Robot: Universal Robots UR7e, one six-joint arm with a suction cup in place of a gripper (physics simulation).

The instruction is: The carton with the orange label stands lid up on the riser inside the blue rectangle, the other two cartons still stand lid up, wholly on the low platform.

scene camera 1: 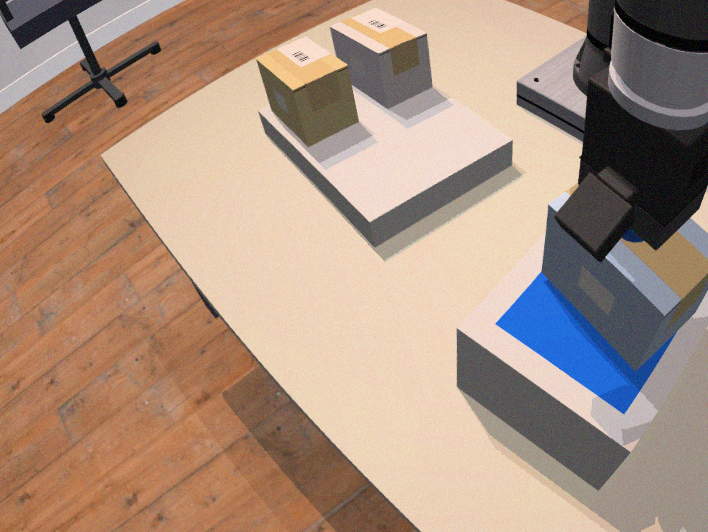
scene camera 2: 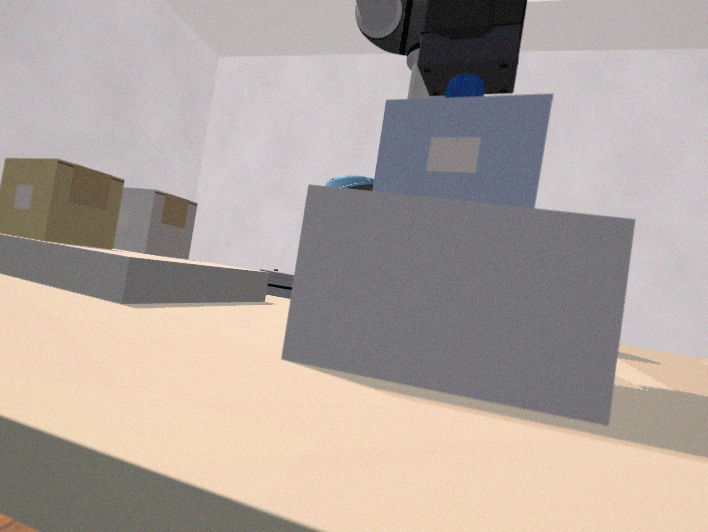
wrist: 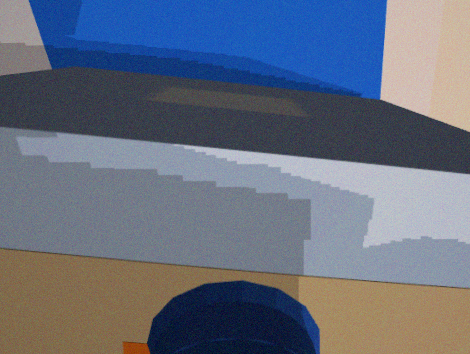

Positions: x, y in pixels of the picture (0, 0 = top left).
Scene:
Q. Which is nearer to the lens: the carton with orange label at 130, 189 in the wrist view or the riser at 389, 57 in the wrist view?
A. The carton with orange label.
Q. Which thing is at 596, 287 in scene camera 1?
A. A carton with orange label.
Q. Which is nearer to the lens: the low platform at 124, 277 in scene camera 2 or the riser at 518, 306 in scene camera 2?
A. The riser.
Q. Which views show the carton with orange label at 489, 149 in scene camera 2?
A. Scene camera 1, scene camera 2 and the wrist view: all of them.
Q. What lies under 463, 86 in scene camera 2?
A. The suction cup.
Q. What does the suction cup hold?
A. A carton with orange label.

